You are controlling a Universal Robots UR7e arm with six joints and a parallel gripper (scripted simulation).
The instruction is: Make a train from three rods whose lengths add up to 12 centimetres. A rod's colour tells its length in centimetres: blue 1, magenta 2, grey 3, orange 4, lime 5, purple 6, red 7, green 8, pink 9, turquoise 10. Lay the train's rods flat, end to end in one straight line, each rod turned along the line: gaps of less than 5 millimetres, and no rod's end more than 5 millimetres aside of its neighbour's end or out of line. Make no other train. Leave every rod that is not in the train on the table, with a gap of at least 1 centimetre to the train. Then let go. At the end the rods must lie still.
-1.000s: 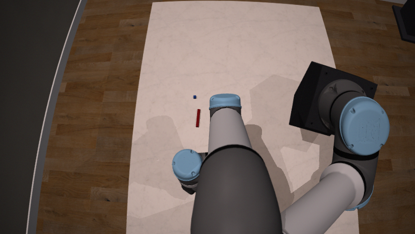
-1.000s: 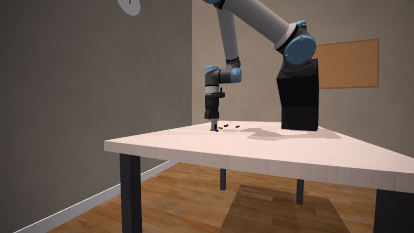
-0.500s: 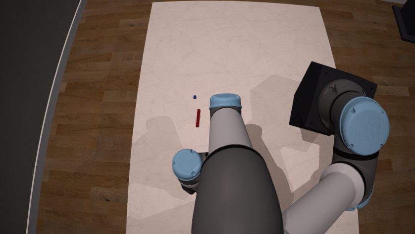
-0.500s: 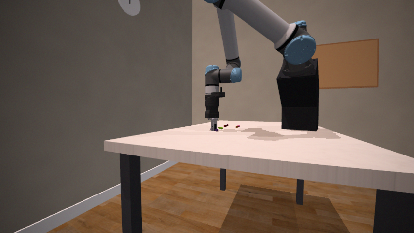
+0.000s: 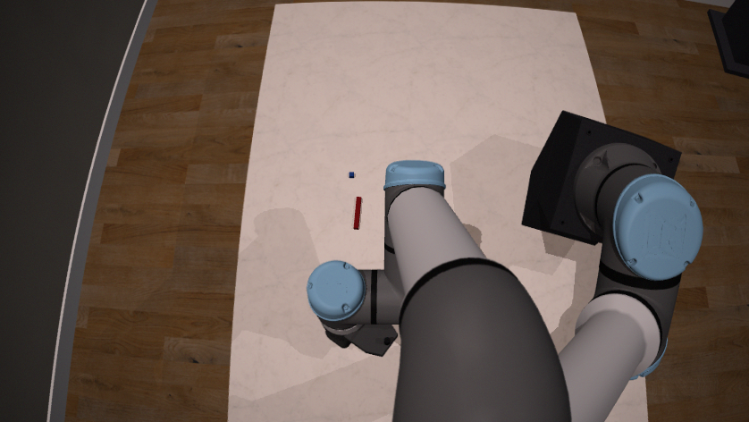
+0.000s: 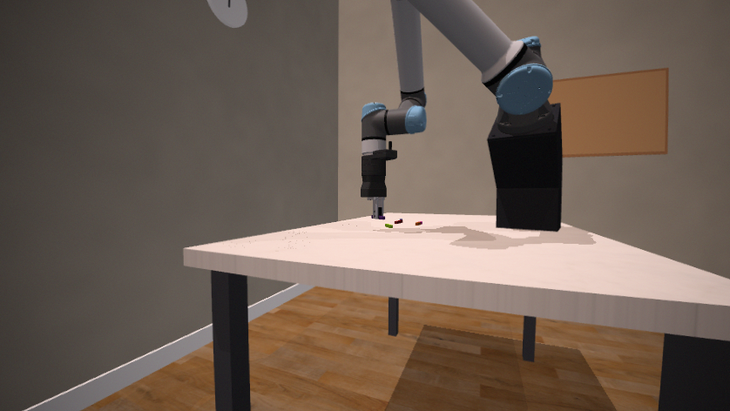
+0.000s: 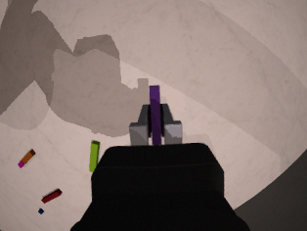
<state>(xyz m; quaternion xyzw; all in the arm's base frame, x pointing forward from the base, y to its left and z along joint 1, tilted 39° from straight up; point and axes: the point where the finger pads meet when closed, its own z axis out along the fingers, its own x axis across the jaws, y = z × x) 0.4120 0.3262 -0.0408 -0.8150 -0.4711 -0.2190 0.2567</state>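
My hand is 4 cm past the orange rod, 24 cm to the left of it and 5 cm above it. The rest, counted from my hand: red rod (5 cm ahead, 27 cm to the right, 5 cm below); then purple rod (1 cm below); then lime rod (2 cm ahead, 11 cm to the right, 5 cm below).
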